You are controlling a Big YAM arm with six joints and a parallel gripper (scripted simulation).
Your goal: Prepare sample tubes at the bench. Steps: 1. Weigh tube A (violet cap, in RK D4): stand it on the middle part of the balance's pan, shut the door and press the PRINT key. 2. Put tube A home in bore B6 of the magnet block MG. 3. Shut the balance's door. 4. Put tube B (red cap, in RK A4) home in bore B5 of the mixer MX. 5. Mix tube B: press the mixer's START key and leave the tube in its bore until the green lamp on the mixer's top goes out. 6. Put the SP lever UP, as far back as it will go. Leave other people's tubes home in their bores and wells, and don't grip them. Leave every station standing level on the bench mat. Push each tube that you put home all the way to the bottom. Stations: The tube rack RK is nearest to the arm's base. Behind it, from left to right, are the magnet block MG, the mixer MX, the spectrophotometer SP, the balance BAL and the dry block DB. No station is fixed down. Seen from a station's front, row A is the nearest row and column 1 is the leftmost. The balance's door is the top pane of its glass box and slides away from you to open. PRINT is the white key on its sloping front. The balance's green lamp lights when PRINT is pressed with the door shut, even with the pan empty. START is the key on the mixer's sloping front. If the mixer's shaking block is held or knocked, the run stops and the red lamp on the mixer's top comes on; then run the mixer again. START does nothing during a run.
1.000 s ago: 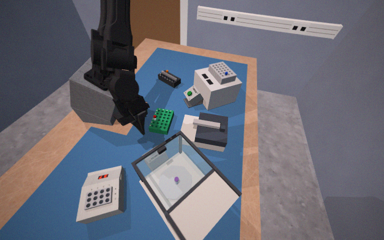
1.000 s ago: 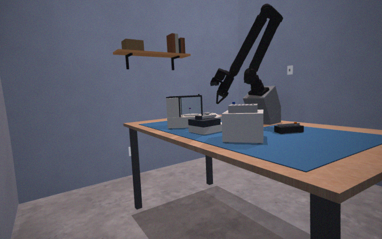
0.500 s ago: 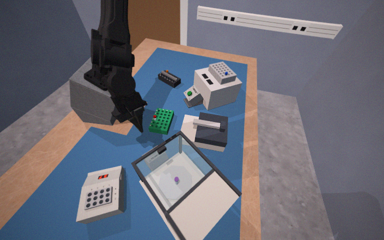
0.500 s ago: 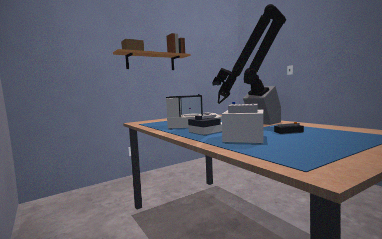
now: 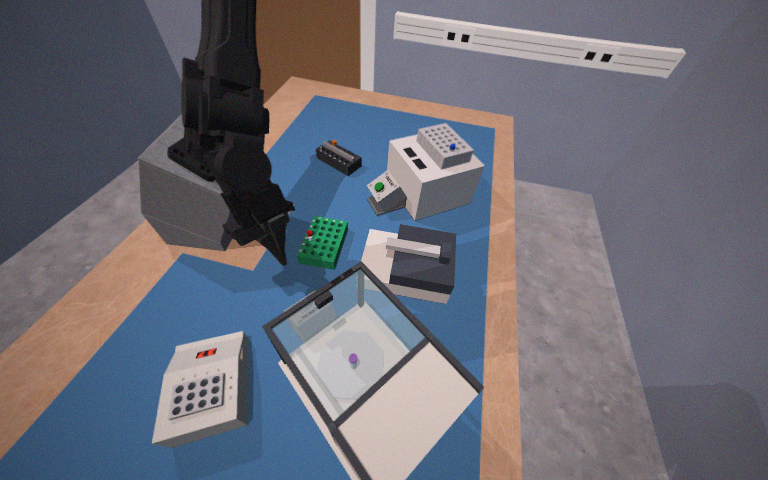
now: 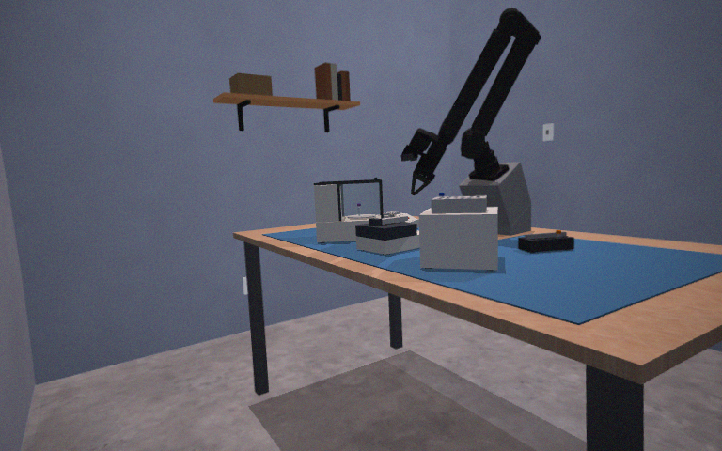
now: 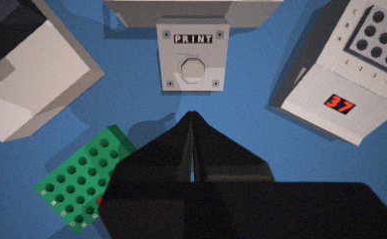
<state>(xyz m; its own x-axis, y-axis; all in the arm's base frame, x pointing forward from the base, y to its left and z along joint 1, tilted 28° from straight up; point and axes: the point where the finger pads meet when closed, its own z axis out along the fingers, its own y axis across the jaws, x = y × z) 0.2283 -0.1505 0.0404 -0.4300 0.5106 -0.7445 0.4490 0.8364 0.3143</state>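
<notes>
Right now my hand is 9 cm above the white print key, 4 cm short of it and 2 cm to the left of it. Also, from my hand: dry block DB (19 cm to the right, 13 cm below, 5 cm behind); then green rack RK (16 cm to the left, 14 cm below, 1 cm behind); then balance door (14 cm ahead, 8 cm to the right, 5 cm above).
</notes>
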